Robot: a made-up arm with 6 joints.
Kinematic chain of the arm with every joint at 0, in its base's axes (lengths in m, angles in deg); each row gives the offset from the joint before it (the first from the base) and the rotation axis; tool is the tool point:
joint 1: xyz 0 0 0.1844 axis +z
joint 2: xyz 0 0 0 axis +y
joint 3: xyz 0 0 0.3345 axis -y
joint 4: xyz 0 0 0 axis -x
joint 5: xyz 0.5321 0 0 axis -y
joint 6: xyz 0 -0.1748 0 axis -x
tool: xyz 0 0 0
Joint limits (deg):
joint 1: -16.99..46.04
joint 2: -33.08..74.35
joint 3: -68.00..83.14
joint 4: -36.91..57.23
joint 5: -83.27..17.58
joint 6: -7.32..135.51
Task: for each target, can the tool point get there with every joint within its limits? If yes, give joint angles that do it. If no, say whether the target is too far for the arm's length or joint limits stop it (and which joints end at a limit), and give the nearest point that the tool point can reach.
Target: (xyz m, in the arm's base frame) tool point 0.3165 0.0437 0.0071
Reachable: yes | joints 39.34 14.77 -49.14 -17.33 -37.50 70.73
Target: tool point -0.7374 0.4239 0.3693
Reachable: no: joint limits stop it (at a limit: joint 1, joint 2, joint 3, joint 4) | nearest point -0.5532 0.0701 0.8771 | short by 0.646 m
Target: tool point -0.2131 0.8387 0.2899
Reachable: no: joint limits stop it (at a limit: joint 1, joint 4) | nearest point 0.3845 0.2624 0.2899 | short by 0.830 m
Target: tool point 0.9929 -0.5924 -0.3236
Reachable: no: too far | nearest point 0.6780 -0.3633 -0.0485 | short by 0.477 m
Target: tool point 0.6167 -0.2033 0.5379
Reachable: yes | joints -2.65 16.37 18.99 2.69 -21.52 91.26
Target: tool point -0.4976 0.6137 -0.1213
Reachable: no: joint limits stop it (at a limit: joint 1, joint 2, joint 3, joint 4) | nearest point -0.1970 -0.0859 0.0327 | short by 0.777 m
